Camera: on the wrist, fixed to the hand. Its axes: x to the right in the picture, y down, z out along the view.
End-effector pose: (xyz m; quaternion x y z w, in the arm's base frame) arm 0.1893 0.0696 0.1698 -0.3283 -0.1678 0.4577 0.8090
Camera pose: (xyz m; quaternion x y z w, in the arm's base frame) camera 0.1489 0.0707 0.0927 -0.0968 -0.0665 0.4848 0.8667
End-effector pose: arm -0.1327 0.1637 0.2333 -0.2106 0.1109 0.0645 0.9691
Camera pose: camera -0.1697 0.2196 0.1778 0.0462 0.0991 0.0289 0.9936
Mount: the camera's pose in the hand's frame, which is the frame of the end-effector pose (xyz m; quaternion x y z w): -0.0180 0.0787 -0.0326 0.2572 -0.0232 -0.0101 0.9660
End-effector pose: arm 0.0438 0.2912 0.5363 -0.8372 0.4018 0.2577 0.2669
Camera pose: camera -0.0227 0.2374 0.5527 -0.7382 0.4398 0.1623 0.4851
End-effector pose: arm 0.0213 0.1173 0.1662 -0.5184 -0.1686 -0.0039 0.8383
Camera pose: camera 0.0277 0.1223 0.0795 -0.2836 -0.1886 0.0432 0.9392
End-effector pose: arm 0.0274 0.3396 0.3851 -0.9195 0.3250 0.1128 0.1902
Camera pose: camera -0.0340 0.2794 0.3987 -0.8400 0.3293 0.0448 0.4289
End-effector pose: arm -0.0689 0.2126 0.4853 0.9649 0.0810 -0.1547 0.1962
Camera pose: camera -0.0600 0.1524 0.5476 -0.9782 -0.0437 0.1946 0.0583
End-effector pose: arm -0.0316 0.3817 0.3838 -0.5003 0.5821 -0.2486 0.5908
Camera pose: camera -0.0884 0.4172 0.3282 -0.3430 0.4796 -0.3842 0.7104
